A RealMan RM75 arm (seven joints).
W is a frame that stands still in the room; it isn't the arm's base.
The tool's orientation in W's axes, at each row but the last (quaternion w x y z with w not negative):
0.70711 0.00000 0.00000 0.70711
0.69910 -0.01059 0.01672 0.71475
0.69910 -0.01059 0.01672 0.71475
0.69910 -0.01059 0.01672 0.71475
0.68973 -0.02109 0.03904 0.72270
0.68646 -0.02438 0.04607 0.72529
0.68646 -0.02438 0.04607 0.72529
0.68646 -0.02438 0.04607 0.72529
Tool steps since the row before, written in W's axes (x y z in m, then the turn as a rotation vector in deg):
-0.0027 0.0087 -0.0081 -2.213 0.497 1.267
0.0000 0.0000 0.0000 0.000 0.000 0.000
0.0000 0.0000 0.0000 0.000 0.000 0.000
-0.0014 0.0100 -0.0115 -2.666 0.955 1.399
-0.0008 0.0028 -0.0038 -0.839 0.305 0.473
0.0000 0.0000 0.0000 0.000 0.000 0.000
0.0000 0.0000 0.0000 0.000 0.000 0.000
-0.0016 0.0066 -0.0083 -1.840 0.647 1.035
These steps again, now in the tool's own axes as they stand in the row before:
0.0087 0.0027 -0.0081 0.497 2.213 1.267
0.0000 0.0000 0.0000 0.000 0.000 0.000
0.0000 0.0000 0.0000 0.000 0.000 0.000
0.0105 0.0011 -0.0111 0.960 2.657 1.413
0.0031 0.0006 -0.0036 0.304 0.837 0.478
0.0000 0.0000 0.0000 0.000 0.000 0.000
0.0000 0.0000 0.0000 0.000 0.000 0.000
0.0075 0.0010 -0.0076 0.644 1.836 1.043

